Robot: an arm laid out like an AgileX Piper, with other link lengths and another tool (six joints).
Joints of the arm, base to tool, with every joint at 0 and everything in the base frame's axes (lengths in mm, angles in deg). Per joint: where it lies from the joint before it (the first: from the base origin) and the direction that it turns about. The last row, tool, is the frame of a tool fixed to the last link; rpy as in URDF.
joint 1: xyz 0.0 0.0 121.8 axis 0 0 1
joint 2: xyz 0.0 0.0 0.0 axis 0 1 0
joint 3: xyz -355.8 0.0 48.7 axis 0 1 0
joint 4: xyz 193.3 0.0 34.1 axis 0.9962 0 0.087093
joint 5: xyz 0.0 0.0 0.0 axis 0 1 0
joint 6: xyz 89.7 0.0 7.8 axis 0.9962 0 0.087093
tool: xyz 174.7 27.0 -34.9 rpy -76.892 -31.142 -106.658
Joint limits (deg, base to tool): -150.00..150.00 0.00..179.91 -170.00..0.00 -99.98..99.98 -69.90..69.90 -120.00..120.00
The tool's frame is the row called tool.
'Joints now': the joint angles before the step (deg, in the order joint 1, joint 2, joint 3, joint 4, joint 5, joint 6). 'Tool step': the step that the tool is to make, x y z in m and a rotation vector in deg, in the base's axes. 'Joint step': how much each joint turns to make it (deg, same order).
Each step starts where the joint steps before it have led.
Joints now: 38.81, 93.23, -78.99, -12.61, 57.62, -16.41
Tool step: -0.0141, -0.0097, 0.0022, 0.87, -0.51, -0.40
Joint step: 0.01, -3.38, 3.92, -0.01, -1.37, 0.79
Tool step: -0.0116, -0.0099, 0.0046, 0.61, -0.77, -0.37
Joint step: -0.01, -3.13, 2.68, -0.26, -0.44, 0.56
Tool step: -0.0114, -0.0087, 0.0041, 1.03, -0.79, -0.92
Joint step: 0.00, -3.11, 2.54, -0.23, -0.48, 1.20
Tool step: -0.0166, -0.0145, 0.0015, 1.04, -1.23, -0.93
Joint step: 0.01, -4.55, 4.54, -0.72, -1.34, 1.56
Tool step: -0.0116, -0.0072, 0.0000, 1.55, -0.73, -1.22
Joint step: -0.02, -3.12, 3.07, -0.11, -1.20, 1.74
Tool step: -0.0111, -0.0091, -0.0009, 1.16, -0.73, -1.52
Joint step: 0.01, -3.05, 2.99, -0.64, -0.84, 2.15
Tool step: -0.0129, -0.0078, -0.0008, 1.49, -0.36, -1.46
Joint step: 0.03, -3.14, 2.62, -0.02, -0.33, 1.87
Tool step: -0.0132, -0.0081, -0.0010, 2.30, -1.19, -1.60
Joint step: -0.01, -4.07, 3.39, -0.22, -1.27, 2.34
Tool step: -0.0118, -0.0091, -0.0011, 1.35, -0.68, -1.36
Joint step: -0.03, -3.37, 2.33, -0.29, -0.01, 1.67
